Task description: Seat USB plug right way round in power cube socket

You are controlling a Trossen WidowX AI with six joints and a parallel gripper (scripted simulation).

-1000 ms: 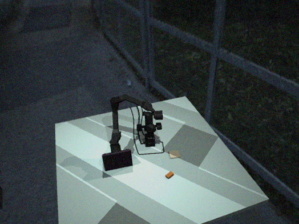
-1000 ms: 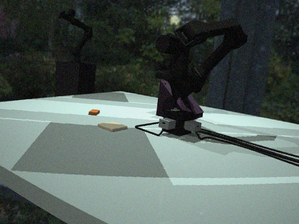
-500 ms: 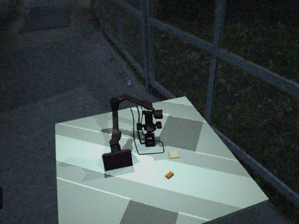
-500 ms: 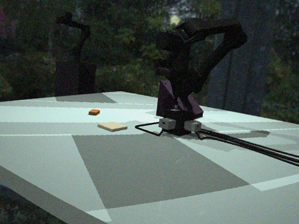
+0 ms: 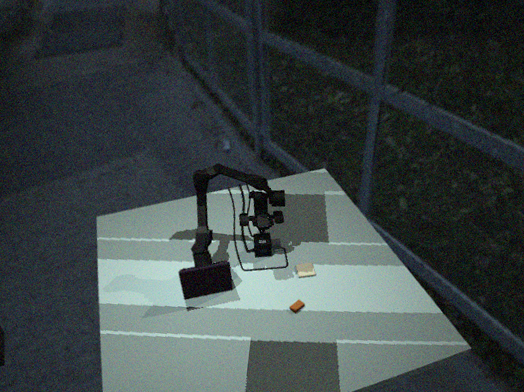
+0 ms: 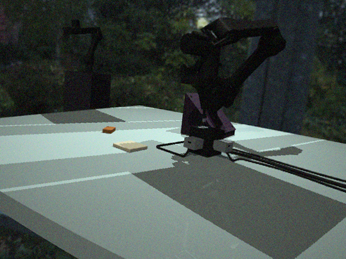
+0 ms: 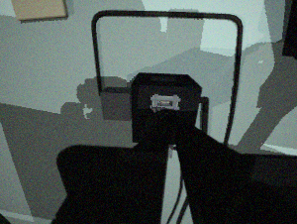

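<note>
My gripper tip is now 2 cm above the USB plug. Also, from my gripper tip: small orange block (34 cm to the right, 12 cm below, 1 cm behind); beige pad (18 cm to the right, 13 cm below, 12 cm ahead); USB socket (6 cm below, 1 cm to the left).
</note>
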